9 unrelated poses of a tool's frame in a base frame.
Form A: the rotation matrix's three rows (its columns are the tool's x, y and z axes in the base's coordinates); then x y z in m. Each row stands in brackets.
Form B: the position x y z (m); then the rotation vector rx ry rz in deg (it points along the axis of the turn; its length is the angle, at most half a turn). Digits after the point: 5 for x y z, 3 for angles. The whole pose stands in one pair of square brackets.
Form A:
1: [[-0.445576 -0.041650 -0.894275], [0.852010 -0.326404 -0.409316], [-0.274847 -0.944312 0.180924]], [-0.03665 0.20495 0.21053]
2: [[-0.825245 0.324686 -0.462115], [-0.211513 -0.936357 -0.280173], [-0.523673 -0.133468 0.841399]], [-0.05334 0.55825 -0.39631]
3: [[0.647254 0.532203 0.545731], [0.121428 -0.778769 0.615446], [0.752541 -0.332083 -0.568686]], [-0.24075 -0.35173 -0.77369]
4: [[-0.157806 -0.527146 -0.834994], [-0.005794 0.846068 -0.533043], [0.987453 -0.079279 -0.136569]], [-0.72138 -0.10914 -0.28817]
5: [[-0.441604 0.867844 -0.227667], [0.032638 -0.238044 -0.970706], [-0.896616 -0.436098 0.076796]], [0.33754 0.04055 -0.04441]
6: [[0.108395 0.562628 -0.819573], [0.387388 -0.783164 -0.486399], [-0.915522 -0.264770 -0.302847]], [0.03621 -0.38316 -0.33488]
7: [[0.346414 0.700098 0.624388], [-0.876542 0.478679 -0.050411], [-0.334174 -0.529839 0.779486]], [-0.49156 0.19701 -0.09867]
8: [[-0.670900 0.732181 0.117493], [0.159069 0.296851 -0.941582], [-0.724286 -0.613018 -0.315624]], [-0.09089 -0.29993 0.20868]
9: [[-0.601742 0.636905 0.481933], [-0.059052 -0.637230 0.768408], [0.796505 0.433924 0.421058]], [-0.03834 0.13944 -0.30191]
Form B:
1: [-0.03665 0.20495 0.21053 -63.001 -72.944 105.237]
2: [-0.05334 0.55825 -0.39631 42.954 18.024 -156.996]
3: [-0.24075 -0.35173 -0.77369 -133.346 -29.104 -57.808]
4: [-0.72138 -0.10914 -0.28817 23.968 -96.263 27.538]
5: [0.33754 0.04055 -0.04441 64.029 80.119 -100.032]
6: [0.03621 -0.38316 -0.33488 127.323 55.122 -100.673]
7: [-0.49156 0.19701 -0.09867 -18.208 36.405 -59.880]
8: [-0.09089 -0.29993 0.20868 45.338 116.156 -79.083]
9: [-0.03834 0.13944 -0.30191 -62.326 -58.615 -129.680]
